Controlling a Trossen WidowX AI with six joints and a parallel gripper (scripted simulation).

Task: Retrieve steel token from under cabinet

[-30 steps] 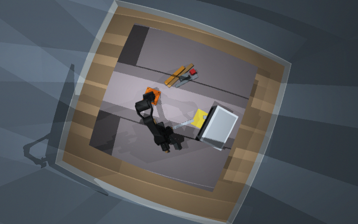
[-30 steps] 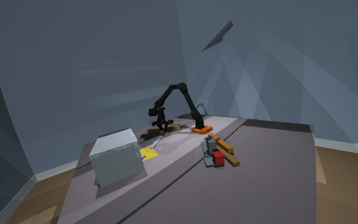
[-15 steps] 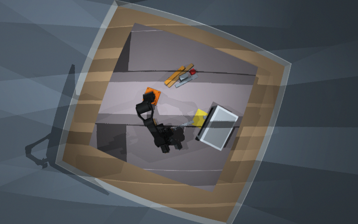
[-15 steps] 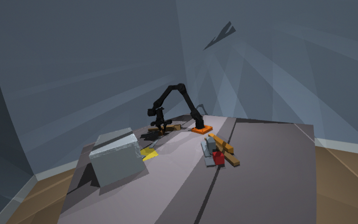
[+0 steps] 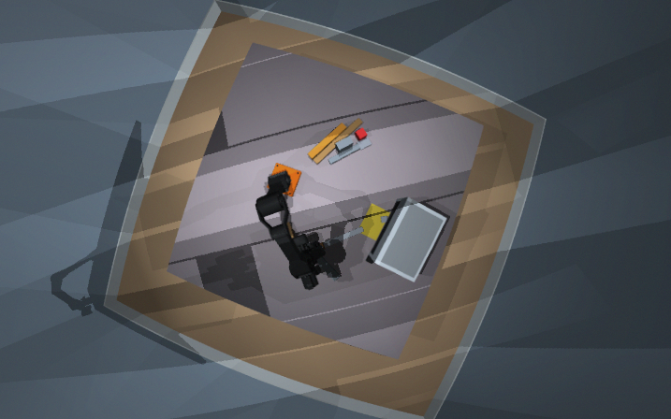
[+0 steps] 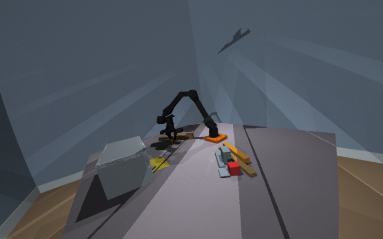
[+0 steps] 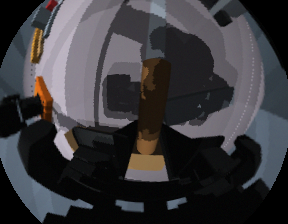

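My gripper tip is 3 cm past the wooden paddle, 5 cm to the left of it and 1 cm below it. From my gripper tip the other things lie so: thin grey bar 10 cm ahead, 3 cm to the right; grey block 8 cm behind, 52 cm to the left, 3 cm above; steel token 25 cm ahead, 30 cm to the left.
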